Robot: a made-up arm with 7 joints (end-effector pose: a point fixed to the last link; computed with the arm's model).
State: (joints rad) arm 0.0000 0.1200 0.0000 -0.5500 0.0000 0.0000 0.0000
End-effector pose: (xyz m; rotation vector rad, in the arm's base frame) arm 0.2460 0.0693 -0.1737 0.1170 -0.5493 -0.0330
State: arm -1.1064 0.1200 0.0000 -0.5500 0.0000 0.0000 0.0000
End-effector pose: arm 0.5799 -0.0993 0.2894 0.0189 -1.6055 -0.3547
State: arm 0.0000 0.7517 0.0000 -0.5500 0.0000 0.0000 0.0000
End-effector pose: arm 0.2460 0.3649 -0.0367 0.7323 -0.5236 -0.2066
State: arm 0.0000 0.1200 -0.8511 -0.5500 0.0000 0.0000 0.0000
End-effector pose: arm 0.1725 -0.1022 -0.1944 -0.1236 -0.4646 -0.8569
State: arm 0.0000 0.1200 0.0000 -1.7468 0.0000 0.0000 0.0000
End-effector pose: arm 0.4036 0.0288 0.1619 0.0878 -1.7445 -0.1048
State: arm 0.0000 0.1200 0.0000 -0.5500 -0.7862 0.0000 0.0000
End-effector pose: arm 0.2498 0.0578 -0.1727 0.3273 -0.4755 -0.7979
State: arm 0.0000 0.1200 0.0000 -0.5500 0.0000 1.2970 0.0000
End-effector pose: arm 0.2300 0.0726 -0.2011 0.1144 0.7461 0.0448
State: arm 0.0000 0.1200 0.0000 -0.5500 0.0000 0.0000 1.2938
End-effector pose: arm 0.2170 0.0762 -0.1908 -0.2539 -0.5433 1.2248
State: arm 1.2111 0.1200 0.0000 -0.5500 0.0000 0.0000 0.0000
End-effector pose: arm -0.3881 0.0291 -0.0632 0.1869 0.6173 0.2916
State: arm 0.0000 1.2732 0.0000 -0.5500 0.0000 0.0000 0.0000
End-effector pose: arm 0.2460 0.5086 0.1923 1.2391 -0.4729 -0.3496
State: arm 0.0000 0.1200 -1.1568 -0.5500 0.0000 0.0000 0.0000
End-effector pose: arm 0.1150 -0.1404 -0.1990 -0.2132 -0.4171 -1.1502
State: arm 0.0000 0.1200 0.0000 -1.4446 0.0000 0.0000 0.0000
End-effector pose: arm 0.4047 0.0408 0.0629 0.0984 -1.4427 -0.0867
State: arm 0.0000 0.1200 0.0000 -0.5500 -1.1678 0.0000 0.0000
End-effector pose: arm 0.2488 0.0520 -0.1741 0.4250 -0.4180 -1.1684
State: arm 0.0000 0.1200 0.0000 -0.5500 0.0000 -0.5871 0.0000
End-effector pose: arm 0.2398 0.0676 -0.1599 0.1068 -1.1357 -0.0682
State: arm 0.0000 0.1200 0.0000 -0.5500 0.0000 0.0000 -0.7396
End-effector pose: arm 0.2530 0.0500 -0.1717 0.3152 -0.4816 -0.7527
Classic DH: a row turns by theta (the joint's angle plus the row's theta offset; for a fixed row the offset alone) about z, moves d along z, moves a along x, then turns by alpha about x. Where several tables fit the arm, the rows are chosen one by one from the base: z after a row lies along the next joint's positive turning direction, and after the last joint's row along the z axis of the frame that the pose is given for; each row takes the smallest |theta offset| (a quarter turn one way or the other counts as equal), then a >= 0, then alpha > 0; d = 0 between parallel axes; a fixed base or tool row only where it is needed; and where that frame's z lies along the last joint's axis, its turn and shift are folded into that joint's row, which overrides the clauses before.
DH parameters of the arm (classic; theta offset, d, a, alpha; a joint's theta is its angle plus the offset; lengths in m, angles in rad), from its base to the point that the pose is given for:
base (fixed): 0 0.351 0.0139 -1.2217
joint 1: 1.5708 0.0057 0.0063 1.5708
joint 2: 1.2217 0.0048 -0.0063 -1.5708
joint 3: -1.5708 -0.2398 0.0582 -1.5708
joint 4: 0 -0.0058 -0.016 1.5708
joint 5: 0 -0.3201 -0.0126 -1.5708
joint 6: 0 -0.009 0.0038 1.5708
joint 7: 0.7829 0 0.0285 0
tool (fixed): -0.7829 -0.0109 0 0

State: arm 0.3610 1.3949 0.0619 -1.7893 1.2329 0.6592 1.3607
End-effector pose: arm 0.3331 0.2552 0.1792 -0.3831 -0.6131 1.1524
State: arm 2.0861 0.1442 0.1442 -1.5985 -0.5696 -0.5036 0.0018
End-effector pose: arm -0.3809 0.0739 0.1541 0.2925 0.1078 -0.3767
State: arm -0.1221 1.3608 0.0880 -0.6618 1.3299 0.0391 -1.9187
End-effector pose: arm 0.3249 0.4758 0.2854 1.5149 -0.3171 -0.8136
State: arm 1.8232 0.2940 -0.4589 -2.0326 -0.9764 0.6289 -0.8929
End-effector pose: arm -0.1673 -0.0761 0.0028 0.1437 0.4776 -1.6207
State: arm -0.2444 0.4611 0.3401 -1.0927 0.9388 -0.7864 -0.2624
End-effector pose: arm 0.4064 0.2520 0.1272 0.4888 -2.1813 0.7700
